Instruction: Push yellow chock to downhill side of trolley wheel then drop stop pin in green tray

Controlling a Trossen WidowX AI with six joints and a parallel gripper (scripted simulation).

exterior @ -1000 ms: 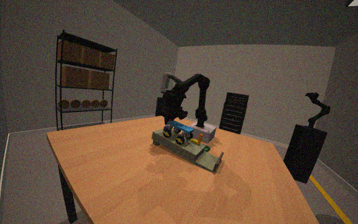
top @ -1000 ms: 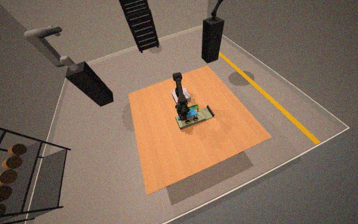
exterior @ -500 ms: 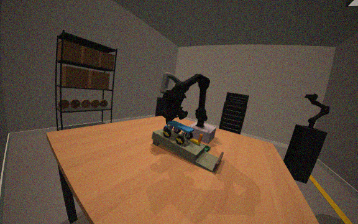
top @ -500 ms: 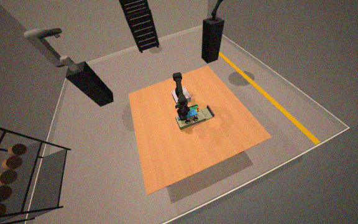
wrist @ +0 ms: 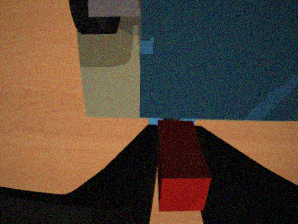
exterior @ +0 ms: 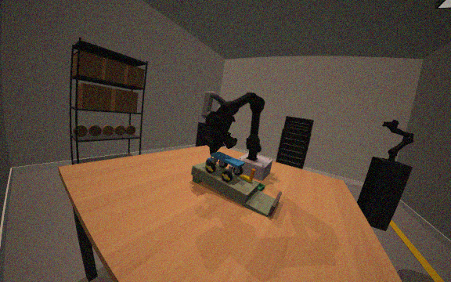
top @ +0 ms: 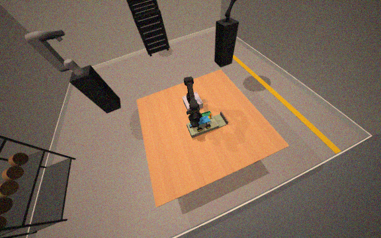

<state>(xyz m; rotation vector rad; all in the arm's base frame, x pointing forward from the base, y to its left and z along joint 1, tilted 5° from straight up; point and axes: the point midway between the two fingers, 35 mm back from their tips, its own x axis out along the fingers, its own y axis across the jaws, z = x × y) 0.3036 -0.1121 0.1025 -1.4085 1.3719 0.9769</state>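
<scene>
Now: gripper tip 220 mm to the right of the green tray, 140 mm above it and 100 mm past it. Round my gripper tip: red-headed stop pin: right at my gripper tip; grey-green ramp: 110 mm to the left, 90 mm below, 20 mm ahead; trolley: 100 mm to the left, 30 mm below, 20 mm ahead.
</scene>
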